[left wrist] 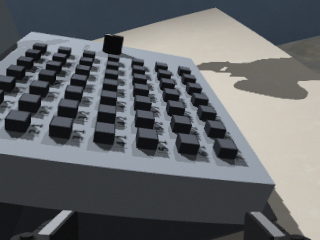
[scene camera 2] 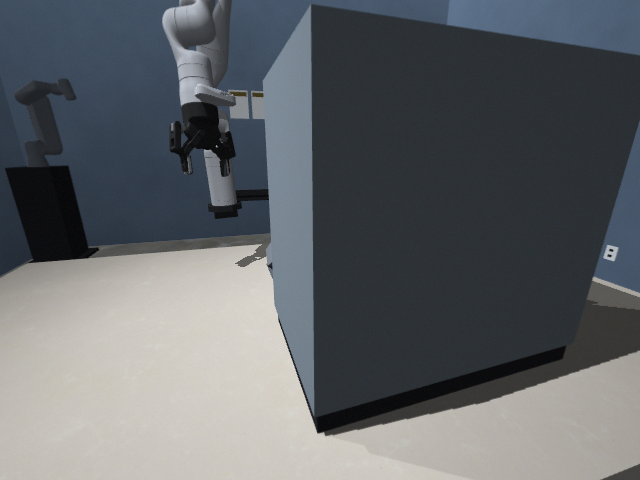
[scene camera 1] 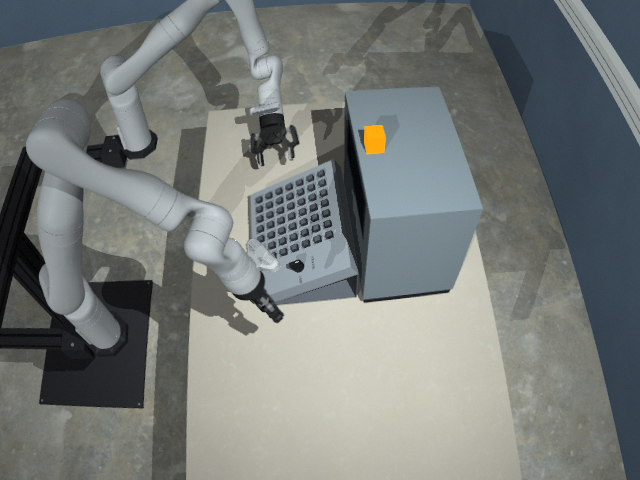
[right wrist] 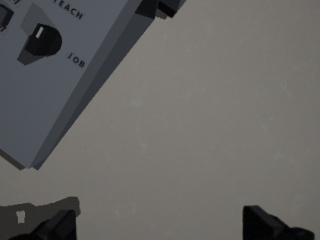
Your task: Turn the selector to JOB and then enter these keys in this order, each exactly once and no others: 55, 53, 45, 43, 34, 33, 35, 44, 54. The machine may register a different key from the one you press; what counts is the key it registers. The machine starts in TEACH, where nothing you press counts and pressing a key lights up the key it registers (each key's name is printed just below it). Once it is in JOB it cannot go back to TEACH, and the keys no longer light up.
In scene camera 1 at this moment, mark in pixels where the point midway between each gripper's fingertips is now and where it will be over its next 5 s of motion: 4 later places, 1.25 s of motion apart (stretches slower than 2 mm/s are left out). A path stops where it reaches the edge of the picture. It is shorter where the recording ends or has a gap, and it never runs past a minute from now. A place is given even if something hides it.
My left gripper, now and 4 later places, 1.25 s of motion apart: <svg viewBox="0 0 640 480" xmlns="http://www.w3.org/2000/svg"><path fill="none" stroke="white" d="M276 163L266 95L235 56L189 30L149 16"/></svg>
My right gripper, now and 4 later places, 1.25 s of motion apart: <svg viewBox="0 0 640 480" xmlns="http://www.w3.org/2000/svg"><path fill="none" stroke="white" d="M266 306L264 295L265 259L268 209L269 194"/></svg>
